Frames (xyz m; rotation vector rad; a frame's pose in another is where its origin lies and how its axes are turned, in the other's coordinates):
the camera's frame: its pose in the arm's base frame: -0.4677 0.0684 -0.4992 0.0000 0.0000 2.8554
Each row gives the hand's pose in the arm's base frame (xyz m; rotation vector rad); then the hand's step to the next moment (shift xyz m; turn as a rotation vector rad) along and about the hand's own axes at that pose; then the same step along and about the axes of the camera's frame.
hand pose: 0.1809 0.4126 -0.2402 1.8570 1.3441 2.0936
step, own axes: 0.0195 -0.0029 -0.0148 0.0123 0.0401 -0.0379
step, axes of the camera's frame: 0.0195 0.0015 0.0150 0.0031 0.0422 0.0374
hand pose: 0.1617 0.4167 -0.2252 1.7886 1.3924 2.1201
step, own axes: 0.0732 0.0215 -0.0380 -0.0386 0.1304 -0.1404
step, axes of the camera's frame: 0.0440 0.0083 0.0725 -0.0168 0.1845 0.0623
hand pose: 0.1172 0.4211 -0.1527 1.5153 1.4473 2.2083
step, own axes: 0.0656 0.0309 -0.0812 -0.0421 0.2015 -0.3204
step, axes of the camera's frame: 0.0700 0.0552 0.0625 0.0425 0.3643 0.1025
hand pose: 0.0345 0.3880 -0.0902 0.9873 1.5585 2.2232
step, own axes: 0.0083 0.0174 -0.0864 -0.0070 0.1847 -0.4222
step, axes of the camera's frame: 0.0386 0.0796 0.0018 0.1202 0.4376 0.0807
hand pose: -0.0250 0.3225 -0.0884 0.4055 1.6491 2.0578
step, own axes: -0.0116 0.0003 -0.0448 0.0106 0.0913 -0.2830
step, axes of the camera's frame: 0.0000 0.0453 -0.0095 0.0913 0.2824 0.0216
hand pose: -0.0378 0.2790 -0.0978 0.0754 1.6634 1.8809
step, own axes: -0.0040 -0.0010 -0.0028 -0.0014 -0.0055 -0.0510
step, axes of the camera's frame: -0.0036 0.0035 -0.0001 0.0050 0.0488 -0.0150
